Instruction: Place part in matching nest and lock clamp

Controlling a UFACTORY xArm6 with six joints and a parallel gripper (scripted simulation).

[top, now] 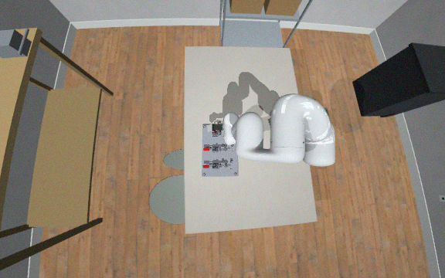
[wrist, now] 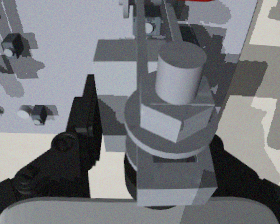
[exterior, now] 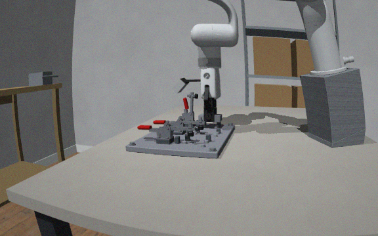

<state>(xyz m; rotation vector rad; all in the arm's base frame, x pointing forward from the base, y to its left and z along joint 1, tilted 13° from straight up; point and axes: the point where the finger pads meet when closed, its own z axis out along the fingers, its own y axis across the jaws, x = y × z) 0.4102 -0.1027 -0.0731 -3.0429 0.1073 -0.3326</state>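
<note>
Right now my hand is 5 cm short of the grey fixture plate, 10 cm to the right of it and 5 cm above it. The rest, counted from my hand: grey block part: 1 cm below.
</note>
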